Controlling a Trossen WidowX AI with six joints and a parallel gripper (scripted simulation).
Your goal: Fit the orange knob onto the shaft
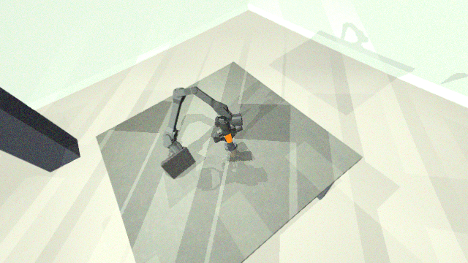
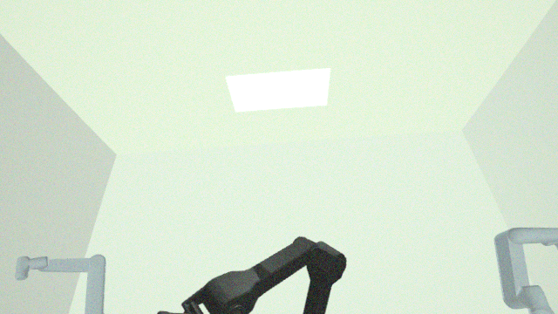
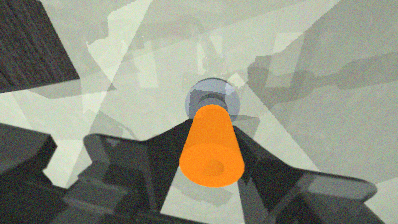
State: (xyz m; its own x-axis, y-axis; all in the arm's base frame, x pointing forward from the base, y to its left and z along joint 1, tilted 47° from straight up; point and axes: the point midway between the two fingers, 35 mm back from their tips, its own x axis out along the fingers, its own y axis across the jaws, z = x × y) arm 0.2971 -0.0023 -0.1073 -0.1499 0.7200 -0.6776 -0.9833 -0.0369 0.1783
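My gripper tip is now 20 mm below the orange knob. From my gripper tip the other things lie so: round pedestal (40 mm below).
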